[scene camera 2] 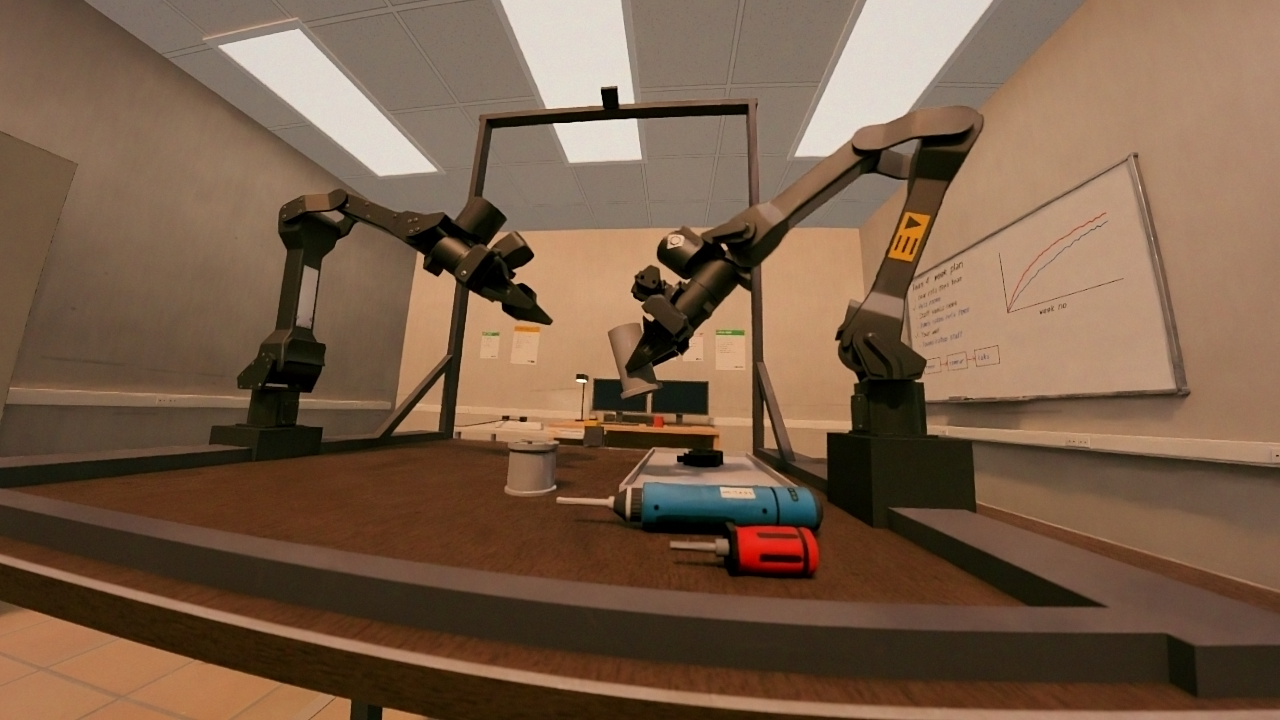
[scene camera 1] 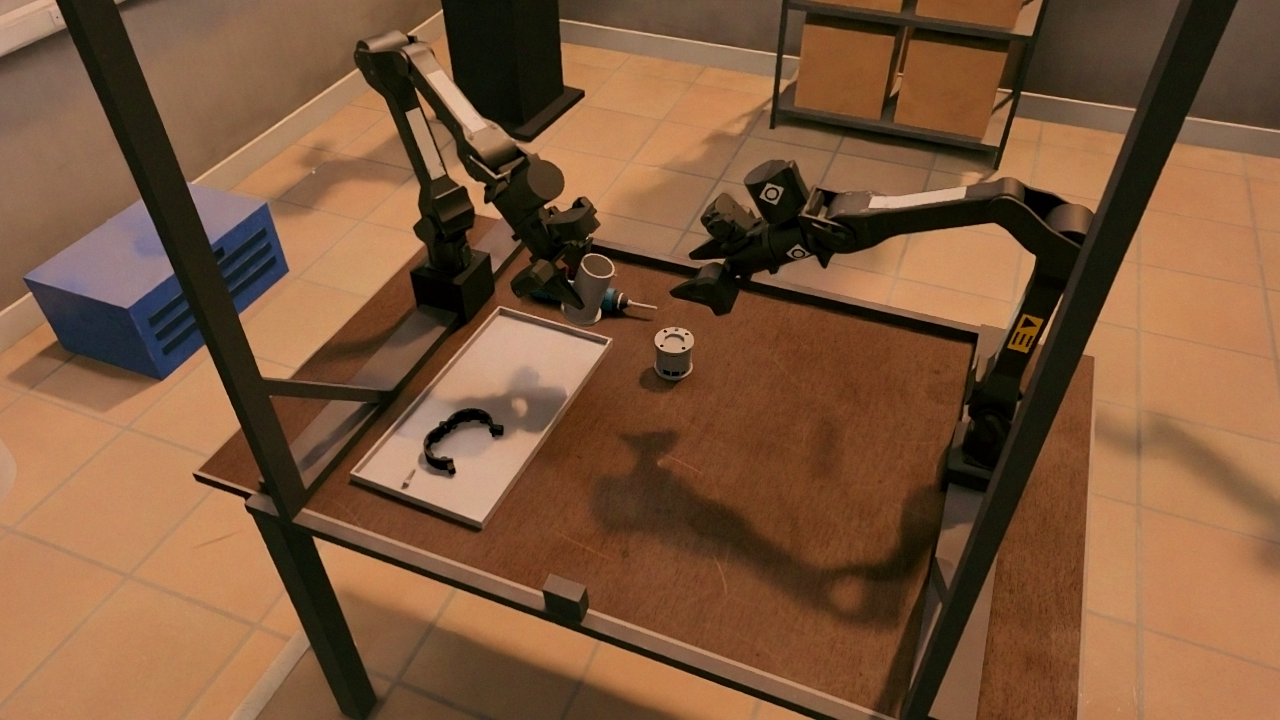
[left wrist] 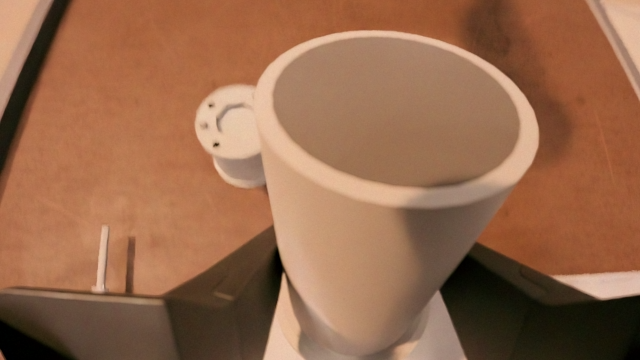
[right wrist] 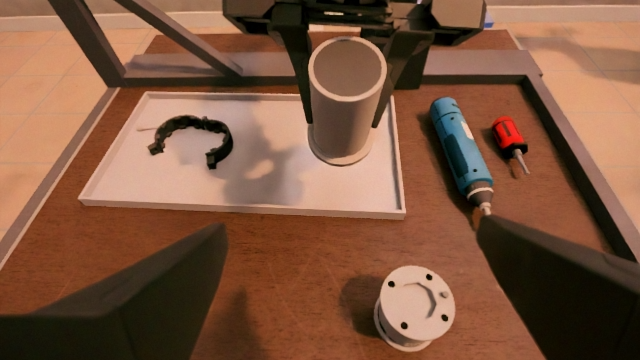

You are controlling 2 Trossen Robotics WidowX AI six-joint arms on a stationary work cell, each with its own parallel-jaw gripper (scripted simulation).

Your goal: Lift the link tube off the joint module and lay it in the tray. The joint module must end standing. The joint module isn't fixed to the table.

Labels:
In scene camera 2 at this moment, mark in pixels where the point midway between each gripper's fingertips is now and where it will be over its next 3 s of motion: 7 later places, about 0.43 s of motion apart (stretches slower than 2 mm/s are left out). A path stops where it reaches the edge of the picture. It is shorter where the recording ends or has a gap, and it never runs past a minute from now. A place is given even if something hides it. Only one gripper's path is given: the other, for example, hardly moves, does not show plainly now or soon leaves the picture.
The left gripper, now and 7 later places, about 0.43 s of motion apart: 631, 372; 654, 384; 684, 393; 711, 398; 718, 411; 718, 431; 718, 446; 718, 455

